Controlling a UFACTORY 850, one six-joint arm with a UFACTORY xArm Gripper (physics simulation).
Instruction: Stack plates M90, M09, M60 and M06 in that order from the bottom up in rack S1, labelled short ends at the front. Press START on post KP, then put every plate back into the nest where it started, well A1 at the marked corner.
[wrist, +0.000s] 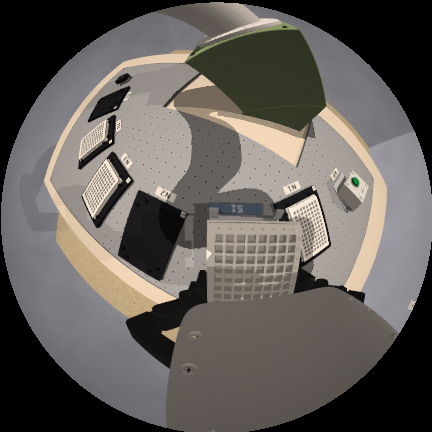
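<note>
My gripper (249, 282) is shut on a pale grid-topped plate (255, 245), held level high above rack S1; its fingertips are hidden. Rack S1, with a blue label (236, 208), lies below and beyond the plate, slightly left, largely hidden. One white plate (310, 225) is in nest N1 (290, 200) at right. Nest N2 (150, 235) is black and empty. A white plate (102, 187) is in nest N3 (125, 181), another plate (94, 140) in the nest beyond. The far-left nest (107, 105) is empty. Post KP (352, 194) has a green button (355, 181). Plate names are unreadable.
A large dark green body (270, 70) with a pale grey tube (215, 20) stands over the far part of the perforated grey board (150, 135). A small black object (123, 78) is at the far left. Light wooden edging (75, 107) surrounds the board.
</note>
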